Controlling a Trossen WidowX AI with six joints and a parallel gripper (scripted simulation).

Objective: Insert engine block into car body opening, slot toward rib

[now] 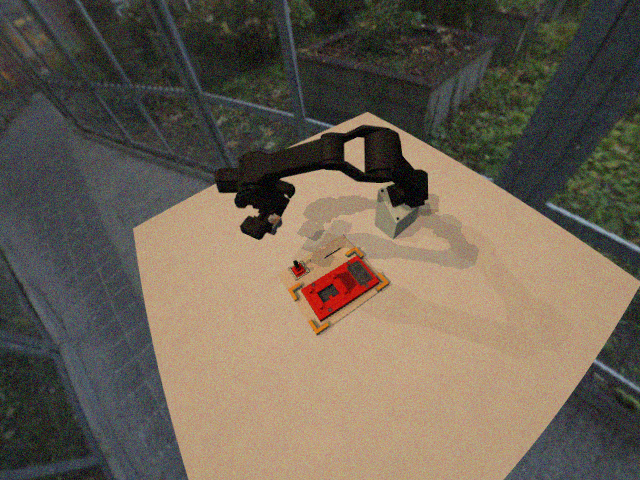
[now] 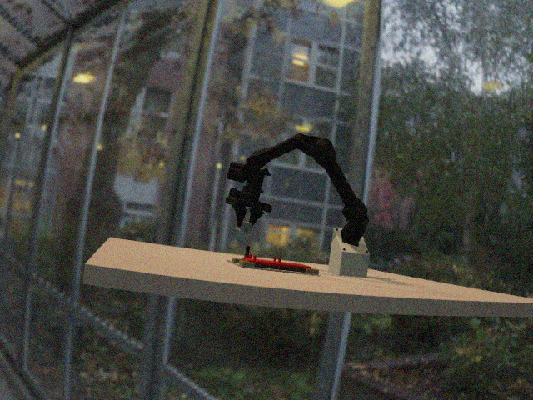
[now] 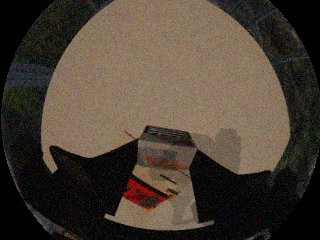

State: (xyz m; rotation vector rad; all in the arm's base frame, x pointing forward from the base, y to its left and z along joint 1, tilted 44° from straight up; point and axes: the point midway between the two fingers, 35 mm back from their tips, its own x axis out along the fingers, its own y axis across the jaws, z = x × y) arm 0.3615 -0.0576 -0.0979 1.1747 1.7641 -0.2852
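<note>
My gripper tip is now right at the engine block.
</note>
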